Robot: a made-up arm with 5 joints.
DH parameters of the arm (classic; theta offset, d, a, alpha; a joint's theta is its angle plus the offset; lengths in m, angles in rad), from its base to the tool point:
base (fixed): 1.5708 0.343 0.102 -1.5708
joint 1: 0 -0.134 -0.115 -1.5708
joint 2: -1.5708 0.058 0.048 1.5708
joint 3: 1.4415 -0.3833 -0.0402 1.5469
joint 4: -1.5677 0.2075 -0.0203 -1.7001
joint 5: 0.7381 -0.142 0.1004 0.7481
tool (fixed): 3.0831 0.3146 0 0
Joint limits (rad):
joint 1: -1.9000..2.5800
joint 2: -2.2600..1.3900
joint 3: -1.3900..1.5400
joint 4: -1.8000..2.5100
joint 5: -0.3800..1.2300
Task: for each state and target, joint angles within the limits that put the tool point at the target. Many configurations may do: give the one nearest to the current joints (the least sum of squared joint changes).
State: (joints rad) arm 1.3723 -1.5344 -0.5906 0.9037 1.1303
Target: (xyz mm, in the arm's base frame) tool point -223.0 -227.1 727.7
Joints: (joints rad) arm 1.0983 -1.9347 -0.5014 0.7768 0.7886
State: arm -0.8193 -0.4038 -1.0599 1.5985 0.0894
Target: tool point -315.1 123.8 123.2
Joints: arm -1.1918 -0.9063 -0.3749 1.4795 0.2179
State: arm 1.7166 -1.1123 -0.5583 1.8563 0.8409
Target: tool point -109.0 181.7 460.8
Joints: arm 2.0057 -0.9327 -0.8905 2.3169 0.6582
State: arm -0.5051 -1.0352 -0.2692 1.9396 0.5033
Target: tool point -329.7 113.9 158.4
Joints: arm -0.6546 -0.7974 -0.2612 1.3361 0.3273
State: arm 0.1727 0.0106 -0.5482 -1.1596 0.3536
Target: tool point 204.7 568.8 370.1
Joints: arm 0.3931 0.1741 -0.6487 -1.1708 0.5386
